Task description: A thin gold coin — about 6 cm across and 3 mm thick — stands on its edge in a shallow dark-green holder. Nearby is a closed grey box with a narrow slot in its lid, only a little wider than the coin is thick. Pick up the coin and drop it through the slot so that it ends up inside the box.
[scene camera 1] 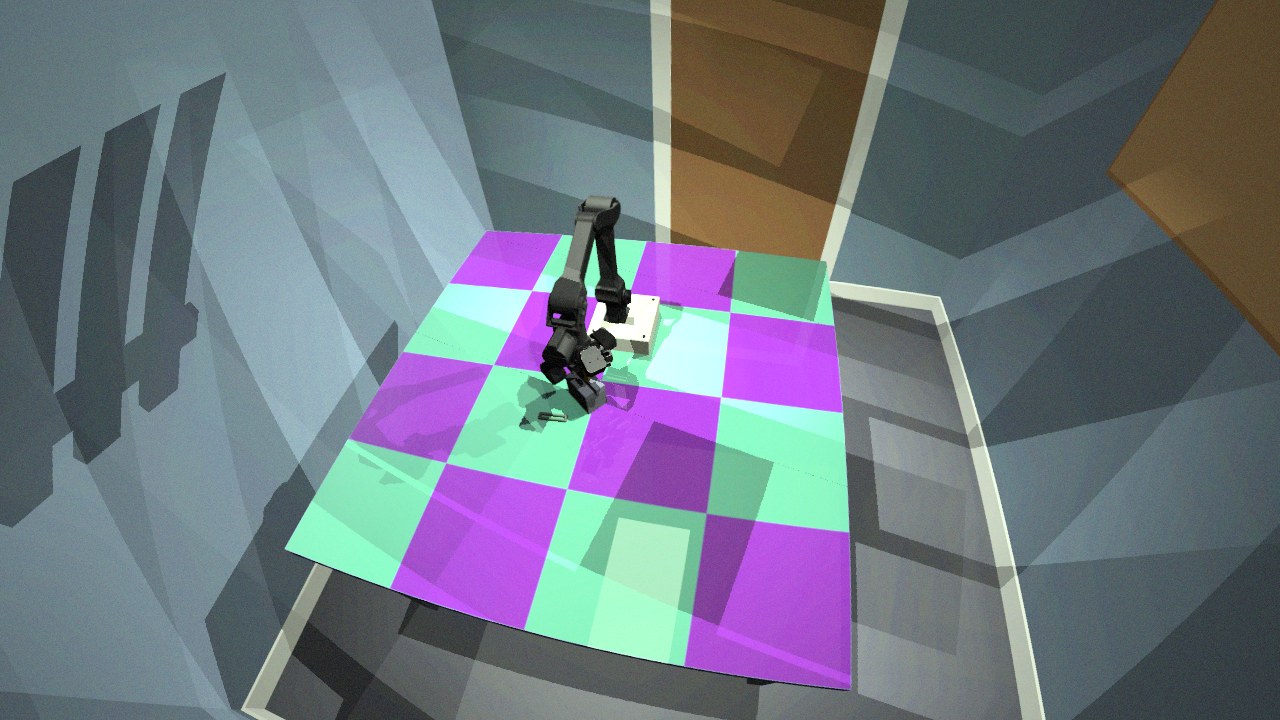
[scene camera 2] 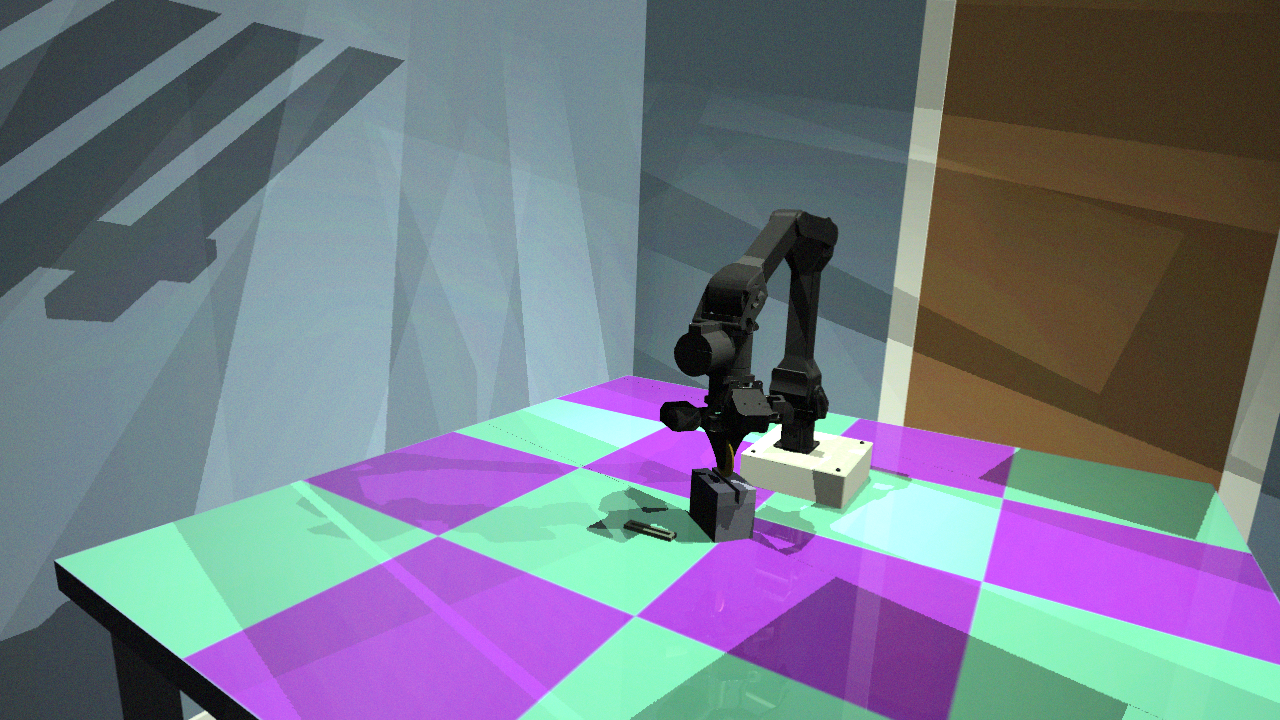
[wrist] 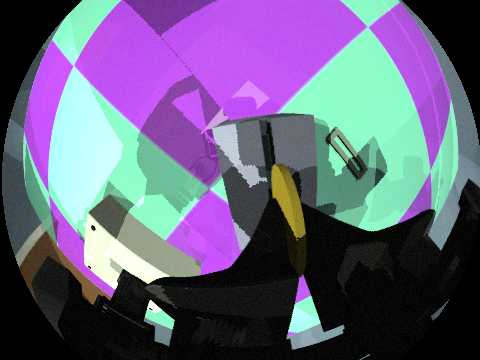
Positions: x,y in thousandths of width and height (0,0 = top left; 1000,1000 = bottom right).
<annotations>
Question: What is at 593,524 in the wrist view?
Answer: A gold coin.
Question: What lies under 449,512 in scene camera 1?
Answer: The gripper.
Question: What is the gripper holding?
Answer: A gold coin.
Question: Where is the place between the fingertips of the gripper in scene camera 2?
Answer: At 565,652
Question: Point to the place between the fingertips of the gripper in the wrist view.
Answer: At 580,568
</annotations>
